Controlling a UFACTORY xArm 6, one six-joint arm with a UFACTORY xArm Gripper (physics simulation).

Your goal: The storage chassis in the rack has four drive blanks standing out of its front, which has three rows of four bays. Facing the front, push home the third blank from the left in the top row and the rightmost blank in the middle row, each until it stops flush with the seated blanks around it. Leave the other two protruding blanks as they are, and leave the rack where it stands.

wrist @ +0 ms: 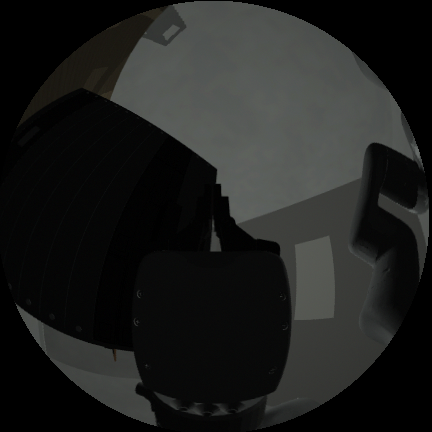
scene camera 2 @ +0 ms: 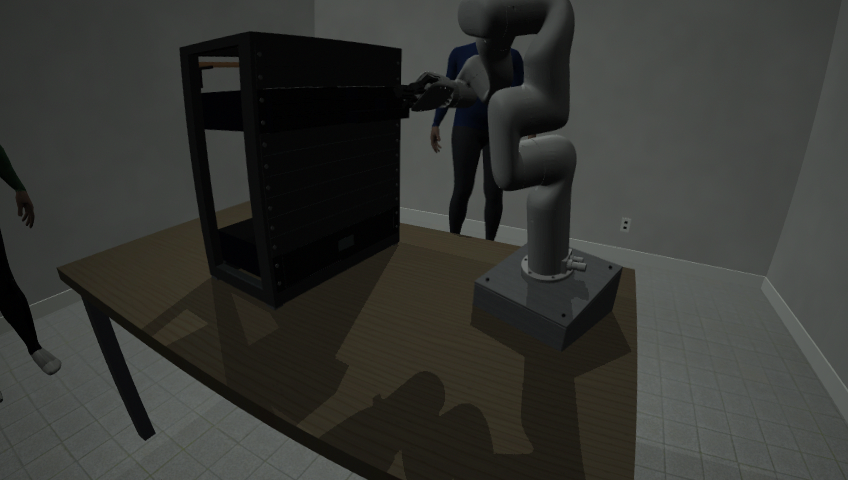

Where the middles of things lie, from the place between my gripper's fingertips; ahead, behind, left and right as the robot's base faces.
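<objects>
There is the black rack (scene camera 2: 323,162), and counted from my hand it is 26 cm ahead, 4 cm to the left and 18 cm below.
</objects>
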